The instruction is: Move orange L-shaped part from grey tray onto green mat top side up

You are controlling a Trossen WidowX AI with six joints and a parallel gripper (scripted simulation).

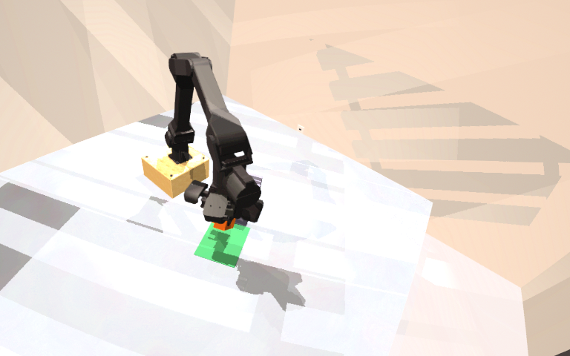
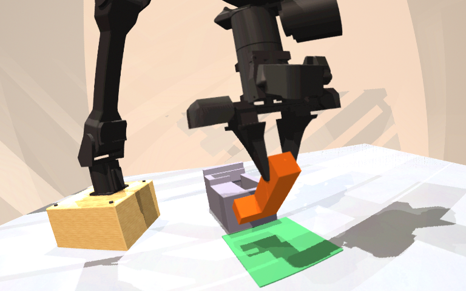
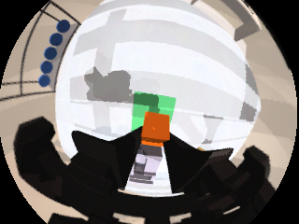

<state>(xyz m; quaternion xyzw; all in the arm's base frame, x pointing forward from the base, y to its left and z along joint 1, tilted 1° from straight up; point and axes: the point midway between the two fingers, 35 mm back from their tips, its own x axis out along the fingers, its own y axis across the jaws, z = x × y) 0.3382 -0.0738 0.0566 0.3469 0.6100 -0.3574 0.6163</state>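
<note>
Now: gripper tip 120 mm above the green mat, 20 mm to the right of it and 10 mm past it. Round my gripper tip: orange L-shaped part: 30 mm below, 30 mm behind, 20 mm to the left.
</note>
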